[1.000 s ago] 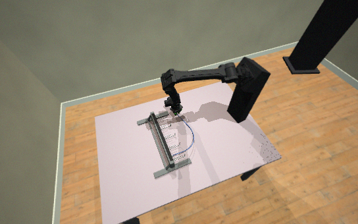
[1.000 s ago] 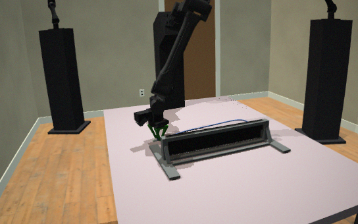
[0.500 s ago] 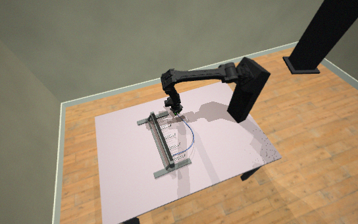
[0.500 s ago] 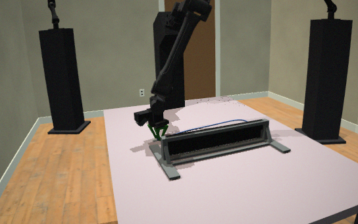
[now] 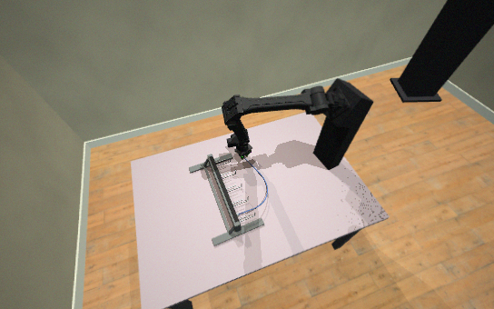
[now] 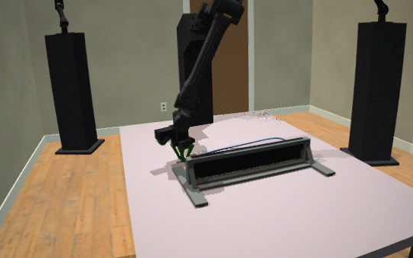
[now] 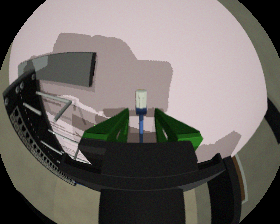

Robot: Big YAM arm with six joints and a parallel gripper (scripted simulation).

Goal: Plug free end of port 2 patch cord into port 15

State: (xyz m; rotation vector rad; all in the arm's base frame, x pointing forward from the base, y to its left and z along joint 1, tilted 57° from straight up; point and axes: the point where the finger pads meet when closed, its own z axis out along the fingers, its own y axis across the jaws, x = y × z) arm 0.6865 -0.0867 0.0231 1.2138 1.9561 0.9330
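Now: hand 10 mm short of the plug and 20 mm to the left of it.
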